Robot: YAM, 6 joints.
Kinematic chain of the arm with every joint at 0, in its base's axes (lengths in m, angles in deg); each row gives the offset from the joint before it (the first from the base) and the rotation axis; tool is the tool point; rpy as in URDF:
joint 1: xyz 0 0 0.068 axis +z
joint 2: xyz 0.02 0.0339 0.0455 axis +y
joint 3: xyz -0.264 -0.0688 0 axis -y
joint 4: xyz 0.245 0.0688 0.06 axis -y
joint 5: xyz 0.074 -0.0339 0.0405 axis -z
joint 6: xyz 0.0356 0 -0.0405 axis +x
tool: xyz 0 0 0 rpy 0 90 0
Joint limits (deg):
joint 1: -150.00..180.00
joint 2: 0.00..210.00
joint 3: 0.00..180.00
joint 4: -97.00..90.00
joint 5: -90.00..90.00
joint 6: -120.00..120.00
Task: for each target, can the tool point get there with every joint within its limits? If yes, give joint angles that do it. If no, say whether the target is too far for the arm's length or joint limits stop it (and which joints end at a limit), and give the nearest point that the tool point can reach.
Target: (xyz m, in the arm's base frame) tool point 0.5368 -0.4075 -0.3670
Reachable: no: too far | nearest point 0.4210 -0.3196 -0.2478 | short by 0.188 m
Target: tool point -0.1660 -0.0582 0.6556
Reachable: yes | joints 9.15 75.77 162.30 68.87 60.68 53.03
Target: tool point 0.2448 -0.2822 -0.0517
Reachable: yes | joints -49.27 144.11 54.02 47.00 -2.20 -35.63
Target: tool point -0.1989 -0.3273 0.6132
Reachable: yes | joints -118.62 122.31 164.40 -1.76 30.06 -97.62
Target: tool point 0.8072 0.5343 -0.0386
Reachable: no: too far | nearest point 0.5320 0.3521 0.0144 | short by 0.334 m
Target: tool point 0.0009 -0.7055 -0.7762
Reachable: no: too far | nearest point 0.0006 -0.4355 -0.3284 | short by 0.523 m
